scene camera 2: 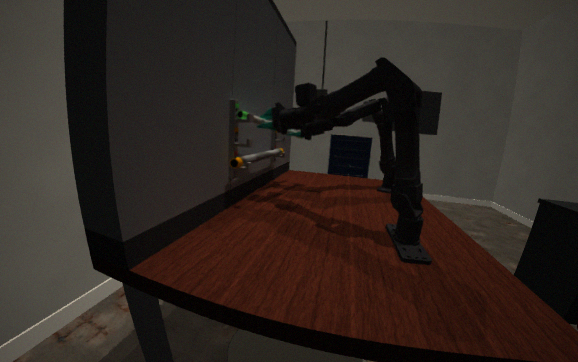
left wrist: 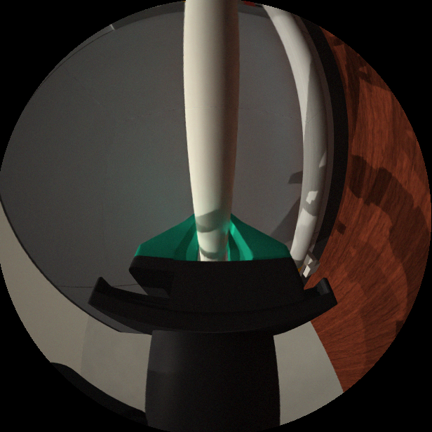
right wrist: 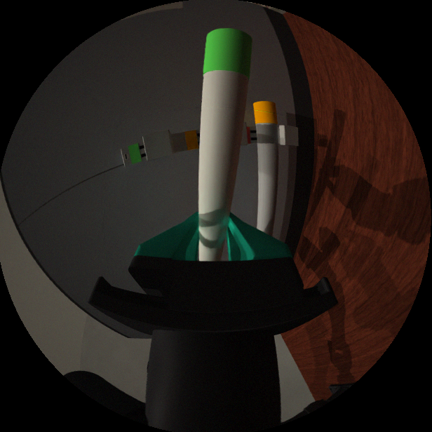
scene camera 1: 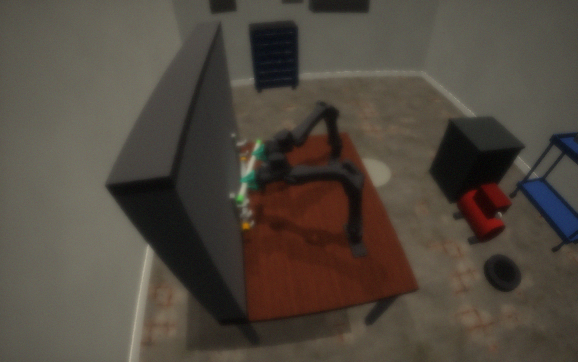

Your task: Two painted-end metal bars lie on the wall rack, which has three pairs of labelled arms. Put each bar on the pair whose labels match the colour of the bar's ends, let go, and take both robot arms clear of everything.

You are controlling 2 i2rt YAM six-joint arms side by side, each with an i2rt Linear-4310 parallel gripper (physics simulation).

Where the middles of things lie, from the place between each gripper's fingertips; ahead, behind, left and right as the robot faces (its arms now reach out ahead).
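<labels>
My left hand is 30 mm past the green-ended bar (left wrist: 210, 43), 110 mm to the left of it and 10 mm above it. As for the orange-ended bar (right wrist: 264, 111), I find it 10 mm ahead of my left hand, 80 mm to the right of it and 130 mm below it.
Seen from my right hand, the green-ended bar is 100 mm to the left and 20 mm above. The orange-ended bar, again counted from my right hand, is 130 mm to the left, 50 mm ahead and 100 mm below.
</labels>
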